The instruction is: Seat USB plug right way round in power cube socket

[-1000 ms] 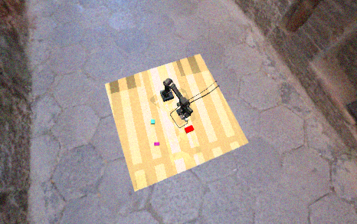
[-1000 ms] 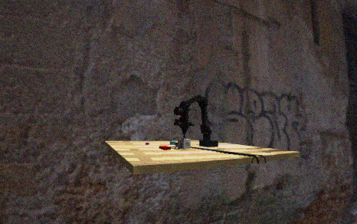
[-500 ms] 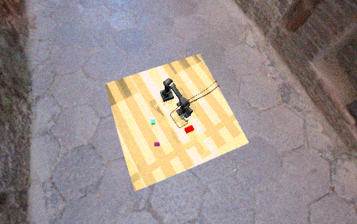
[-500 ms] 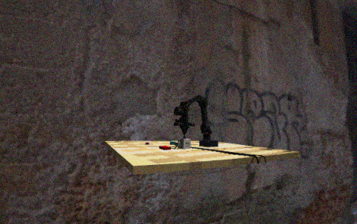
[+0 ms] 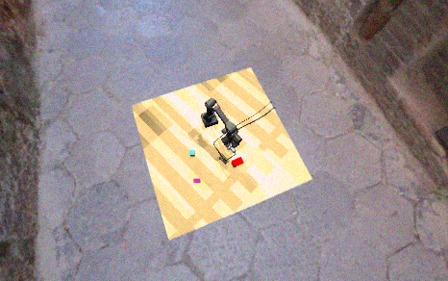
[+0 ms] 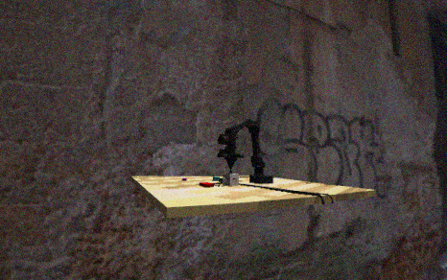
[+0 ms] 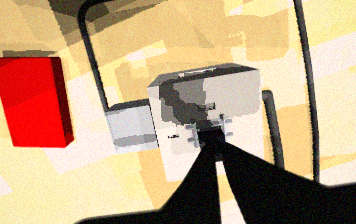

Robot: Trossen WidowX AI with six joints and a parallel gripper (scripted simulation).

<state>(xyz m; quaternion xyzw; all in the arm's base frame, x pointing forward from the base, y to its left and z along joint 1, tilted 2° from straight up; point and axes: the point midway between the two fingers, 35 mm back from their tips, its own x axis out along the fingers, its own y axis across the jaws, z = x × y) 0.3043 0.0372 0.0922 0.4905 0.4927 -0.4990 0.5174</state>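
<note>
Right now the USB plug is 20 mm below my gripper tip. The rest, counted from my gripper tip: cyan block (320 mm to the right, 120 mm behind, 100 mm below); then red block (170 mm ahead, 100 mm below, 30 mm to the right); then purple block (410 mm to the right, 120 mm ahead, 100 mm below).
</note>
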